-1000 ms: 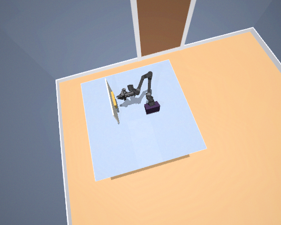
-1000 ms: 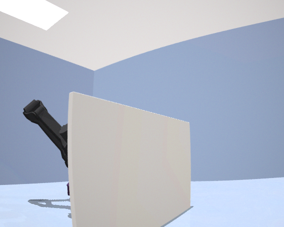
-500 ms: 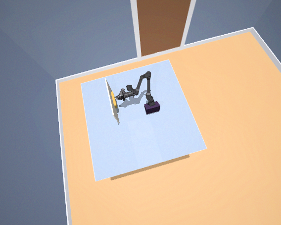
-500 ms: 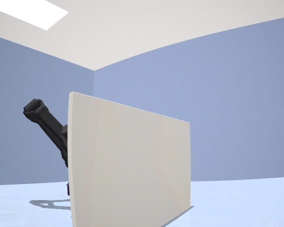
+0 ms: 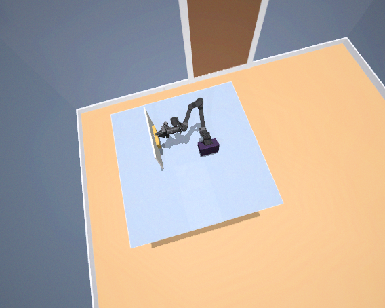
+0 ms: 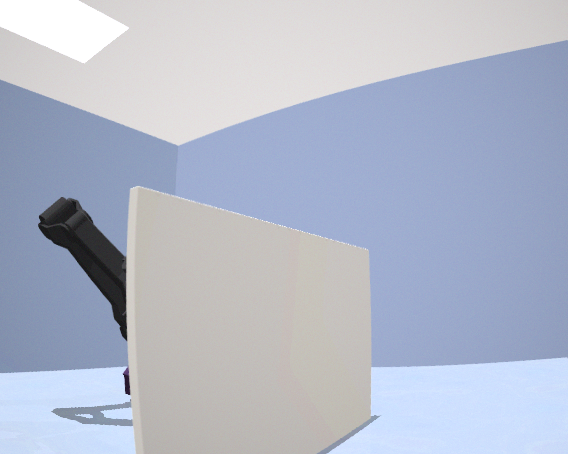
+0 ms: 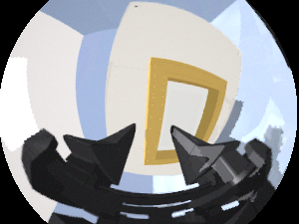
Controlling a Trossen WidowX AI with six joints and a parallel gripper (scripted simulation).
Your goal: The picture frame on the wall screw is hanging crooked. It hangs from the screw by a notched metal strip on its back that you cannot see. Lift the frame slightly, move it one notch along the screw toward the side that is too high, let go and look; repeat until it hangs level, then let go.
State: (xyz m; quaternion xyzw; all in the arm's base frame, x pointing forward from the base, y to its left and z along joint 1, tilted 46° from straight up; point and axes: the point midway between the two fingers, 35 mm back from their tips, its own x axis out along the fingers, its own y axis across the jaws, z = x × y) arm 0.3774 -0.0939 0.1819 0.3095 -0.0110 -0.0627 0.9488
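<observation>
Right now my gripper tip is 10 mm short of the yellow picture frame, 10 mm to the left of it and 50 mm above it. From my gripper tip the other things lie so: panel 20 mm ahead, 60 mm below.
</observation>
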